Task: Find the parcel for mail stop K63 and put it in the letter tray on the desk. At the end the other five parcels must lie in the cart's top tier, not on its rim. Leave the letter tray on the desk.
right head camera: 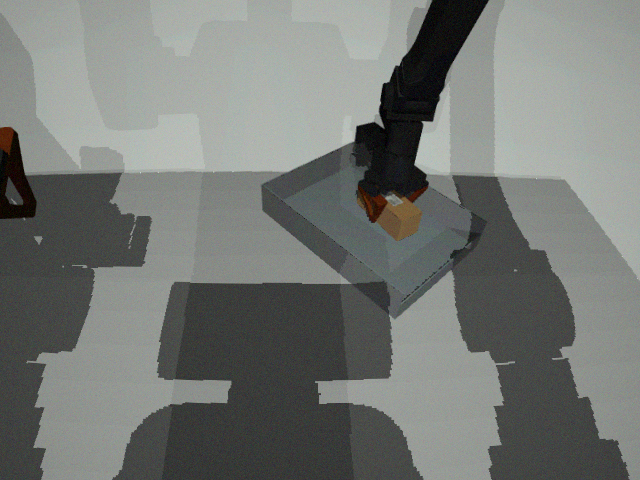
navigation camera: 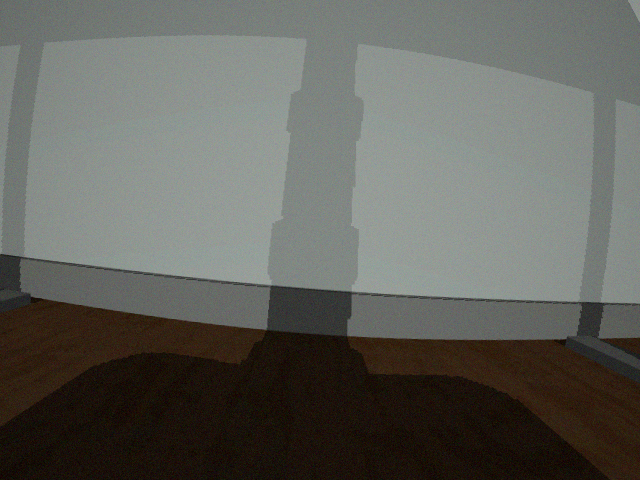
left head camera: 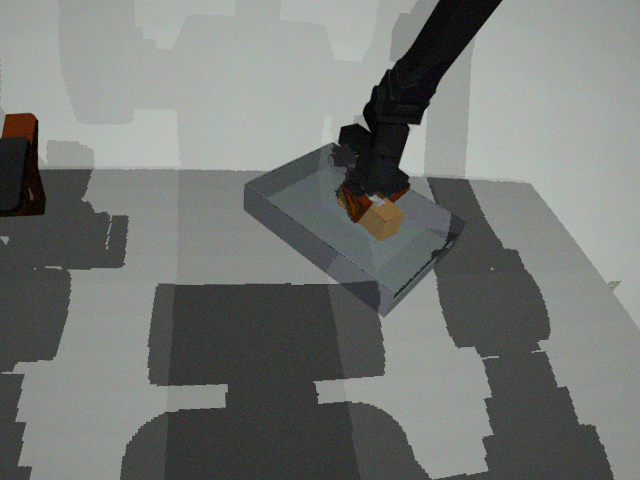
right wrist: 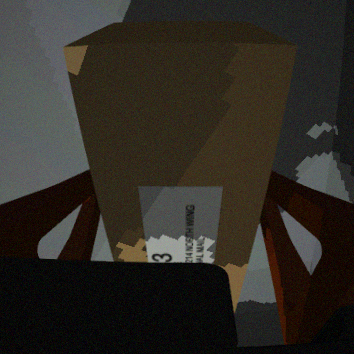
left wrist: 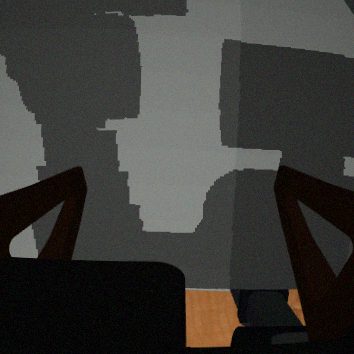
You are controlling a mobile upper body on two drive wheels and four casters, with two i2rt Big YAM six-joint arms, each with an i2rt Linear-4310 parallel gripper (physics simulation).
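Places are measured from the left arm's base along level axes (x left, y ahead, z down), in millimetres.
Pixels of known places: left gripper, fingertip midpoint: (left wrist: 179, 176); right gripper, fingertip midpoint: (right head camera: 387, 214) (left head camera: 368, 215) (right wrist: 179, 177).
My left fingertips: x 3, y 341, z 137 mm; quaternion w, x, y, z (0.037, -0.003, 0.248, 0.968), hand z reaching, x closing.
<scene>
For each thing: its top centre in the pictures, then the offset to it from my left fingertips. Level surfaces: height alone.
- tan cardboard parcel, middle of its top: (right wrist: 180, 242) (right head camera: 390, 196) (left head camera: 372, 197) dx -455, dy +365, dz +268 mm
- clear grey letter tray, middle of its top: (right wrist: 45, 274) (right head camera: 373, 202) (left head camera: 358, 202) dx -417, dy +335, dz +258 mm
- desk, its level: dz +323 mm
- wood floor, its level: dz +1273 mm
A tan cardboard parcel (left head camera: 381, 225) (right head camera: 400, 223) (right wrist: 175, 125) is inside the clear grey letter tray (left head camera: 289, 230) (right head camera: 310, 235), which sits turned at an angle on the desk (left head camera: 232, 232) (right head camera: 232, 232). Its white label shows a "3" and "NORTH WING" in the right wrist view; the rest of the stop code is hidden. My right gripper (left head camera: 378, 206) (right head camera: 397, 206) (right wrist: 179, 177) is open around the parcel, with the fingers standing on its two sides. My left gripper (left wrist: 179, 176) is open and empty above the desk, at the left edge in the head views. The cart and other parcels do not show.
The desk's far edge runs behind the letter tray, and its right edge slants down at the right. A pale wall stands behind. Broad robot shadows lie on the desk. The navigation camera shows a wood floor (navigation camera: 155, 330) and grey floor-level bars (navigation camera: 12, 300) (navigation camera: 602, 351) at both sides.
</scene>
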